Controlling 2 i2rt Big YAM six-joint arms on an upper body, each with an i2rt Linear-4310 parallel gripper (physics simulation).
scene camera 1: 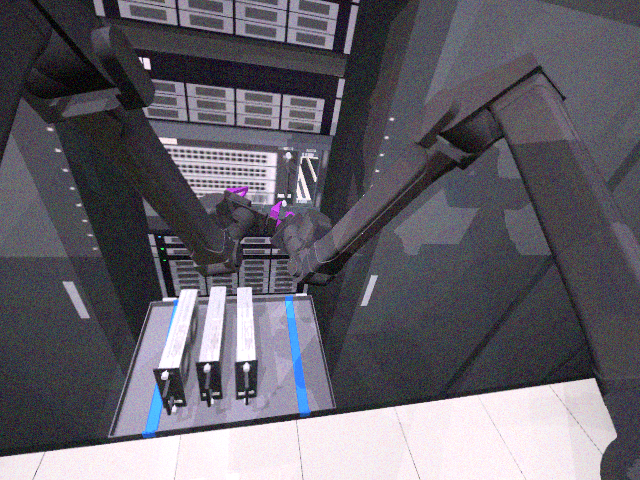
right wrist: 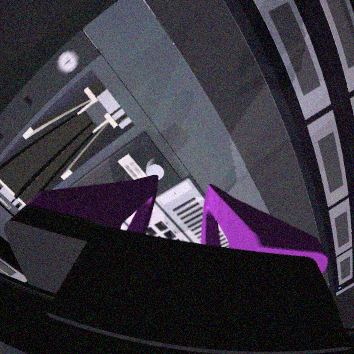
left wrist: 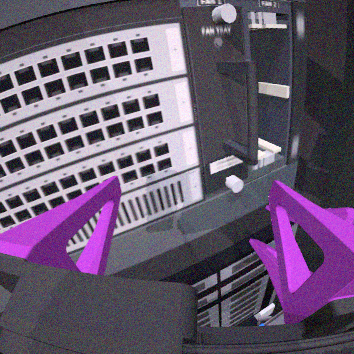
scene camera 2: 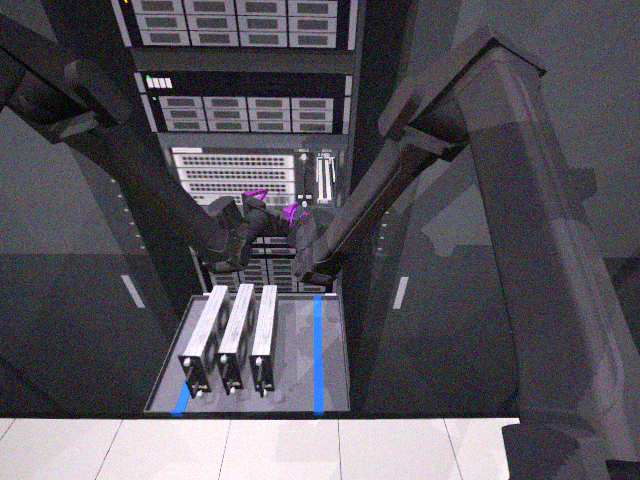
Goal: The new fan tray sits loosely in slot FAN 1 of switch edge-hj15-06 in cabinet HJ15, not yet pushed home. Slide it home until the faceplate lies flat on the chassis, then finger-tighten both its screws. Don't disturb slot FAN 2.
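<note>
The fan tray (scene camera 1: 287,178) (scene camera 2: 304,178) (left wrist: 209,100) (right wrist: 145,146) is in slot FAN 1, its dark handle facing out; I cannot tell whether its faceplate is flat. Its upper screw (scene camera 1: 288,155) (scene camera 2: 303,156) (left wrist: 224,14) and lower screw (scene camera 1: 283,203) (scene camera 2: 304,204) (left wrist: 234,183) (right wrist: 155,171) are pale knobs. Slot FAN 2 (scene camera 2: 324,178) (left wrist: 274,90) is beside it, showing cream strips inside. My left gripper (scene camera 1: 262,197) (scene camera 2: 281,197) (left wrist: 194,185) is wide open before the switch's lower part. My right gripper (scene camera 1: 284,218) (scene camera 2: 298,217) (right wrist: 181,189) is partly open and empty, one fingertip near the lower screw.
Three fan trays (scene camera 1: 178,330) (scene camera 1: 212,325) (scene camera 1: 246,325) stand on a shelf (scene camera 1: 273,397) (scene camera 2: 294,403) with blue strips below the switch. Port modules (scene camera 2: 235,173) (left wrist: 90,90) adjoin FAN 1. Servers are above and below. The two grippers are close together.
</note>
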